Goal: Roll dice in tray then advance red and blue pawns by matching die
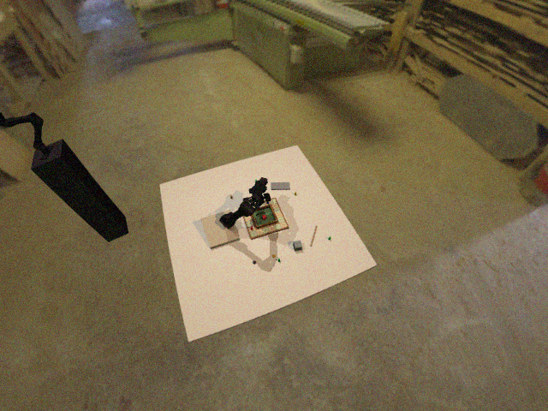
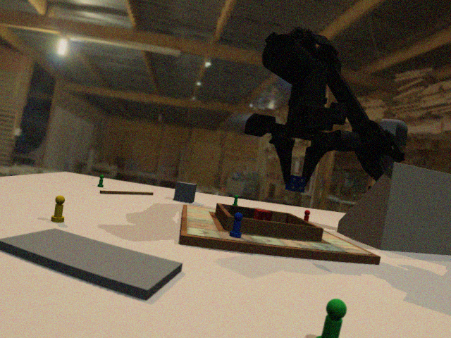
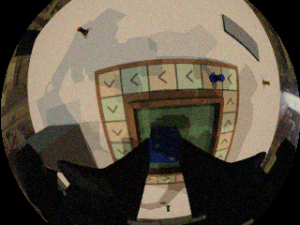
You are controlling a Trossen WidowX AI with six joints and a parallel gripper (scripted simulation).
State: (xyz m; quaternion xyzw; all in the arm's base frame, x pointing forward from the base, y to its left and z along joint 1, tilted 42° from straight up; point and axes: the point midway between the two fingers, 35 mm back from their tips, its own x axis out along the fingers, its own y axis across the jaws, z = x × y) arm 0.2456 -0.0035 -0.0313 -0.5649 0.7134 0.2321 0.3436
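The red pawn lies 10 cm to the right of my gripper tip, 10 cm behind it and 7 cm below it. Also, from my gripper tip: blue pawn (11 cm ahead, 7 cm below, 5 cm to the left); then flat grey slab (28 cm ahead, 15 cm to the left, 9 cm below); then yellow pawn (34 cm ahead, 8 cm below, 2 cm to the left).
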